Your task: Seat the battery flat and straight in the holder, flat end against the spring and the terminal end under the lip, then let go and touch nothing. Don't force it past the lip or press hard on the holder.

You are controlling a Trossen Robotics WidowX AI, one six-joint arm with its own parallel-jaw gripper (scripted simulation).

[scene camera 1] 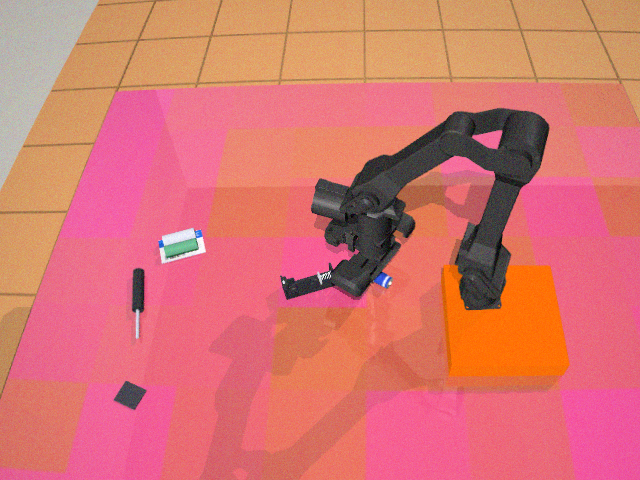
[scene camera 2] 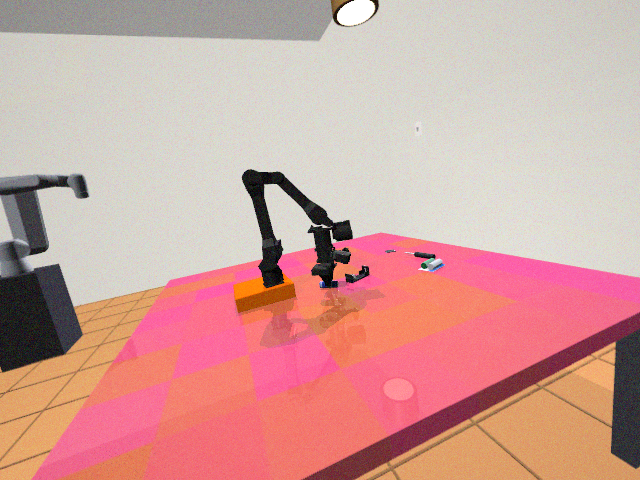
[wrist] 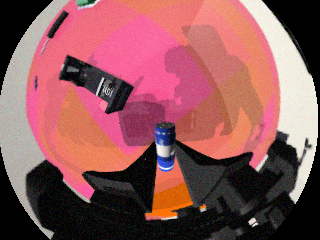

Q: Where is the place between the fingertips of my gripper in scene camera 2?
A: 330, 286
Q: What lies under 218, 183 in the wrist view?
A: My gripper.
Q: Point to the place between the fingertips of my gripper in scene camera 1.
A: At 373, 276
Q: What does my gripper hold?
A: A white battery.
